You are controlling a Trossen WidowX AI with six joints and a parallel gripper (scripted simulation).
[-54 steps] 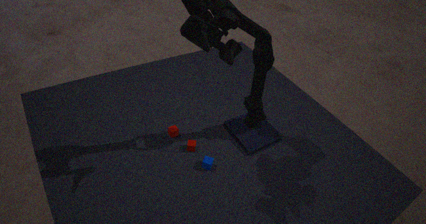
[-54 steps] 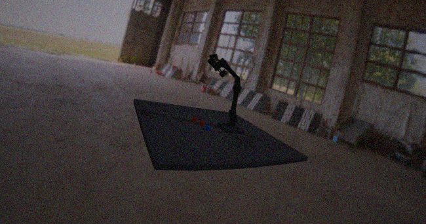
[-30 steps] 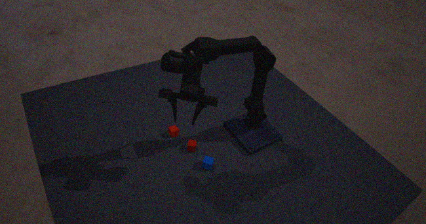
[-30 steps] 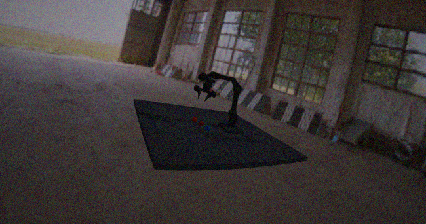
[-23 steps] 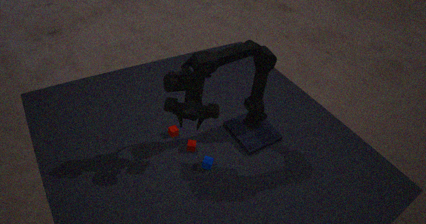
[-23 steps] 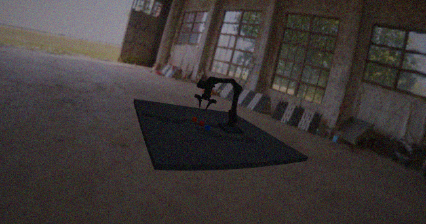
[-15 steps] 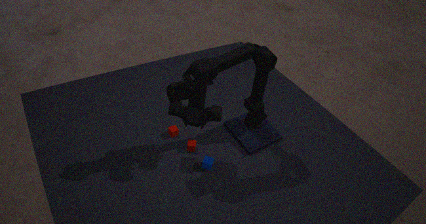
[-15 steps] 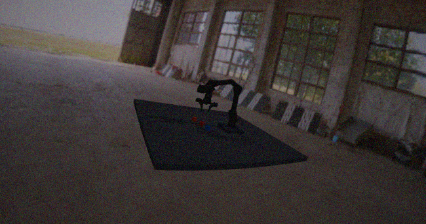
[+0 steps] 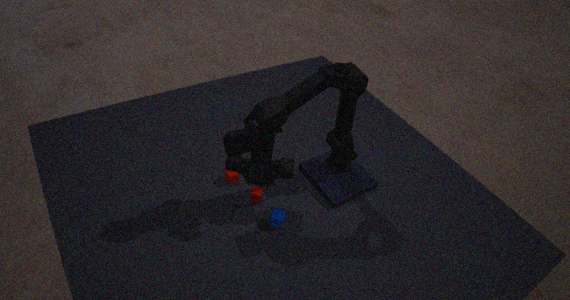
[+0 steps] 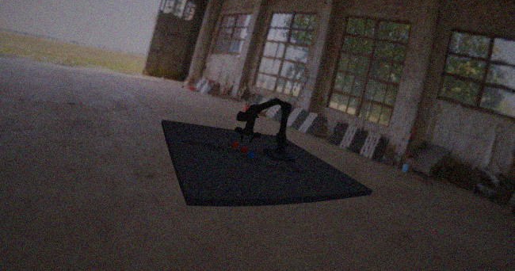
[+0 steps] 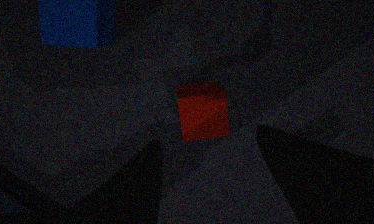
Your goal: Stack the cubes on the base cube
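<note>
Right now my gripper tip is 50 mm above the red cube. The rest, counted from my gripper tip: blue cube 30 mm behind, 100 mm to the left, 40 mm below.
</note>
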